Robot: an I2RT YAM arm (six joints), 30 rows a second.
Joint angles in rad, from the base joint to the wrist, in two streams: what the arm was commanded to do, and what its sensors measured. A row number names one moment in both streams.
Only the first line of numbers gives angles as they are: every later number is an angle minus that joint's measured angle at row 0.
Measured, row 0: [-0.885, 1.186, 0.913, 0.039, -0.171, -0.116]
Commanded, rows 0 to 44: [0.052, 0.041, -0.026, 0.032, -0.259, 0.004]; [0.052, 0.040, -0.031, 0.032, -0.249, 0.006]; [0.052, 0.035, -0.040, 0.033, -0.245, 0.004]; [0.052, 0.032, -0.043, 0.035, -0.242, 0.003]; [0.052, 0.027, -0.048, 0.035, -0.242, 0.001]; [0.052, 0.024, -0.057, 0.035, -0.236, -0.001]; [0.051, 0.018, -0.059, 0.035, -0.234, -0.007]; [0.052, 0.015, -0.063, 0.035, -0.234, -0.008]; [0.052, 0.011, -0.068, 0.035, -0.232, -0.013]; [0.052, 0.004, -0.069, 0.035, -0.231, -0.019]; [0.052, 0.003, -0.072, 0.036, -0.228, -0.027]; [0.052, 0.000, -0.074, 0.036, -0.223, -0.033]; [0.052, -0.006, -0.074, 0.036, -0.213, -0.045]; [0.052, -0.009, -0.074, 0.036, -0.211, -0.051]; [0.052, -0.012, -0.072, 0.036, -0.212, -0.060]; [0.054, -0.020, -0.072, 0.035, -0.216, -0.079]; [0.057, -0.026, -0.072, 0.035, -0.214, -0.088]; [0.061, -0.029, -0.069, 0.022, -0.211, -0.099]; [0.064, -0.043, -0.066, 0.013, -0.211, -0.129]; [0.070, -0.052, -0.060, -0.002, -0.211, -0.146]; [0.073, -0.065, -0.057, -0.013, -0.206, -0.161]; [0.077, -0.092, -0.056, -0.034, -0.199, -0.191]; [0.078, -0.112, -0.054, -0.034, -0.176, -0.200]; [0.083, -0.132, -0.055, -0.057, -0.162, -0.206]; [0.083, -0.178, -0.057, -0.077, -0.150, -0.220]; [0.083, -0.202, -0.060, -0.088, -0.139, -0.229]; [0.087, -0.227, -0.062, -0.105, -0.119, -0.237]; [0.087, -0.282, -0.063, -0.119, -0.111, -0.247]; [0.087, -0.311, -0.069, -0.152, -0.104, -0.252]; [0.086, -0.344, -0.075, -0.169, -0.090, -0.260]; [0.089, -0.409, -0.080, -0.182, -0.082, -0.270]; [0.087, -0.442, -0.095, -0.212, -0.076, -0.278]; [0.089, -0.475, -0.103, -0.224, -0.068, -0.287]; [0.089, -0.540, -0.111, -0.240, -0.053, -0.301]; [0.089, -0.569, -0.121, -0.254, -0.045, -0.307]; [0.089, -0.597, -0.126, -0.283, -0.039, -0.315]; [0.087, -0.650, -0.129, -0.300, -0.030, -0.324]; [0.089, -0.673, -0.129, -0.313, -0.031, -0.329]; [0.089, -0.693, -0.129, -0.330, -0.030, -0.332]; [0.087, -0.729, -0.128, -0.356, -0.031, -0.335]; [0.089, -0.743, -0.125, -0.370, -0.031, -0.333]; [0.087, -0.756, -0.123, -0.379, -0.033, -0.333]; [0.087, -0.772, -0.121, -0.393, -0.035, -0.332]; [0.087, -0.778, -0.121, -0.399, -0.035, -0.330]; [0.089, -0.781, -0.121, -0.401, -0.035, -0.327]
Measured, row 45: [0.082, -0.759, -0.118, -0.342, -0.062, -0.309]
